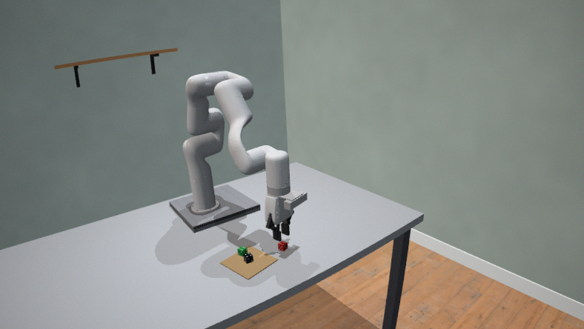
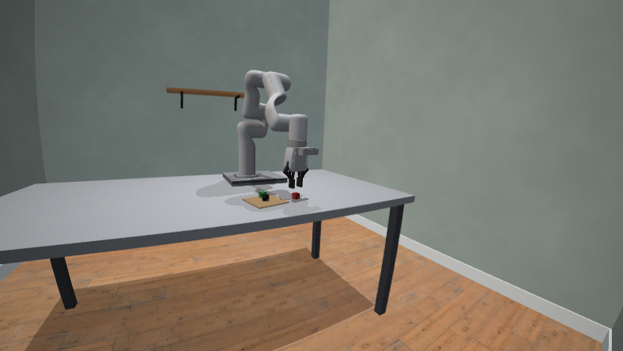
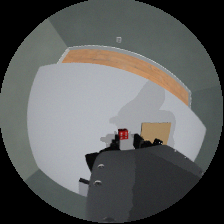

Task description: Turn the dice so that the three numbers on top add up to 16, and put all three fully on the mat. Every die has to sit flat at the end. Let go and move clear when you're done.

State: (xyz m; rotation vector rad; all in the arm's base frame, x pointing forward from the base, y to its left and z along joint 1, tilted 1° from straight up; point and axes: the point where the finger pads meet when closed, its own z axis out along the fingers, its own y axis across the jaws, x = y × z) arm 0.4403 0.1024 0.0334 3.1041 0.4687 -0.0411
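My hand is 60 mm above the red die. The rest, counted from my hand: black die (130 mm to the right, 50 mm below); tan mat (130 mm to the right, 70 mm below); green die (50 mm behind, 130 mm to the right, 50 mm below).
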